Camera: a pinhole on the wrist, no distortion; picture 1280 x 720 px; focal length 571.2 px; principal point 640.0 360.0 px. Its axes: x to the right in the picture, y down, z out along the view. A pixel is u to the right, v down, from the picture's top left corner.
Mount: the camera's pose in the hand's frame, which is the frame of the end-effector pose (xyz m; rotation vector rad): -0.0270 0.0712 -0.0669 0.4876 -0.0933 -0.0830
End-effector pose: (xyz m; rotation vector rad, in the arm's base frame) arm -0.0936 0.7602 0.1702 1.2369 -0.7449 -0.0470
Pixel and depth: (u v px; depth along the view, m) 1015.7 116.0 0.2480
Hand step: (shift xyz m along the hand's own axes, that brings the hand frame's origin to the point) 0.1017 -0.1536 0.1126
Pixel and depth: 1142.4 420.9 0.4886
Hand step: 0.3491 -0.1532 0.4172
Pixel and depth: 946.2 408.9 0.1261
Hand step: 0.0269 0.0154 0.0538
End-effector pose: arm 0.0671 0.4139 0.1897 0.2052 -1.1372 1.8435
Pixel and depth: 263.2 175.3 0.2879
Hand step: -0.2522 -0.1248 0.1292
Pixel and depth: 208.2 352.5 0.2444
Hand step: -0.2372 -0.0261 0.1336
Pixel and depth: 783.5 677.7 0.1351
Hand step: -0.0038 0.0713 0.0897
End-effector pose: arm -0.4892 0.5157 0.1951 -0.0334 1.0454 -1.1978
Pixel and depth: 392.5 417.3 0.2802
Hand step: -0.1765 -0.0216 0.1843
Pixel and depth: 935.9 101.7 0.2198
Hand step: 0.0563 -0.1298 0.0875
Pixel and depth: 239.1 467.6 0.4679
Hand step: -0.3989 -0.0346 0.3632
